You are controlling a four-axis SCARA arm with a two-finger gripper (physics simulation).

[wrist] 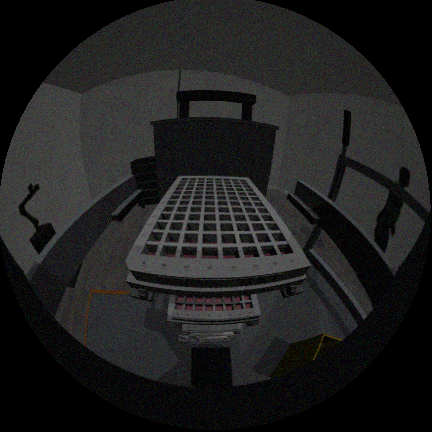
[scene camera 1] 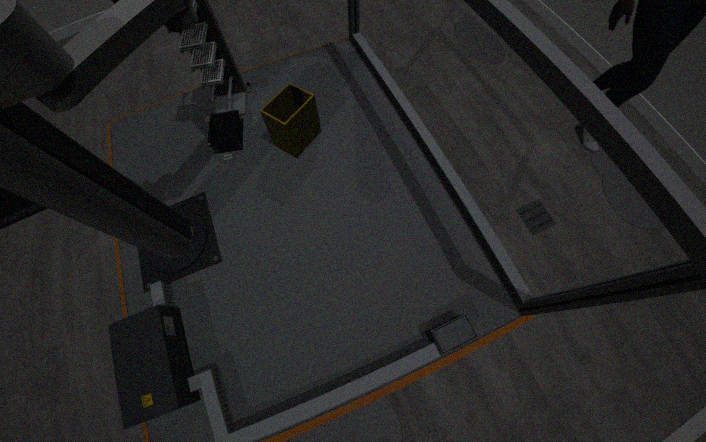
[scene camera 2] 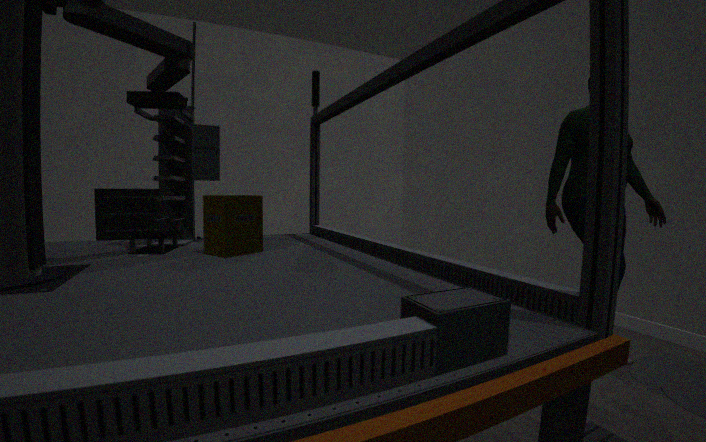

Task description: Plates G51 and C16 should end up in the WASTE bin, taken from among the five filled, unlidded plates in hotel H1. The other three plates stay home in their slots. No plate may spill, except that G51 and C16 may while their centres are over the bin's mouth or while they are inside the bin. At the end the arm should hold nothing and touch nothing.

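Places are measured from the arm's base along level axes (x ahead, y left, z up), in centimetres.
Pixels of known places: gripper, fingertip midpoint: [wrist: 217, 182]; arm's base at its link origin: [scene camera 1: 177, 241] [scene camera 2: 5, 284].
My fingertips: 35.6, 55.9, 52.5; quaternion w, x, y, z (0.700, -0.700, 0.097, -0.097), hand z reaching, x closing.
Note:
For each thing: its middle in the pictures, then the offset to it from my fingertips, as dx, dy, dz. "spot": a spot on its surface instead.
- yellow bin at the middle of its body: [scene camera 2: 233, 224] [scene camera 1: 293, 121] [wrist: 306, 363] +21.2, -32.7, -41.2
- black block at the middle of its body: [wrist: 210, 367] [scene camera 2: 154, 240] [scene camera 1: 225, 130] -5.4, -18.8, -47.7
- dark cabinet at a spot on its surface: [scene camera 1: 143, 364] spot: -46.8, -96.1, -39.7
Hotel H1 [scene camera 1: 229, 59] [scene camera 2: 169, 148] [wrist: 215, 150] stands at the back left and holds several pale gridded plates, one above another. Its upper plate [wrist: 215, 220] fills the middle of the wrist view, level, with reddish wells near its front edge. Another plate [wrist: 215, 316] with red wells sits below, with more stacked under it. No plate label is readable, so I cannot tell G51 from C16. My gripper [scene camera 2: 156, 99] [wrist: 217, 182] is open at the hotel's upper part, its fingers apart on both sides of the upper plate. The yellow bin [scene camera 1: 299, 132] [scene camera 2: 232, 226] [wrist: 300, 356] stands right of the hotel.
A black block [scene camera 1: 225, 131] [scene camera 2: 126, 214] [wrist: 211, 366] stands in front of the hotel. The arm's column [scene camera 1: 104, 182] [scene camera 2: 20, 145] rises at the left. A dark cabinet [scene camera 1: 143, 364] is at lower left. A person [scene camera 1: 646, 57] [scene camera 2: 573, 150] [wrist: 390, 215] stands outside the fence.

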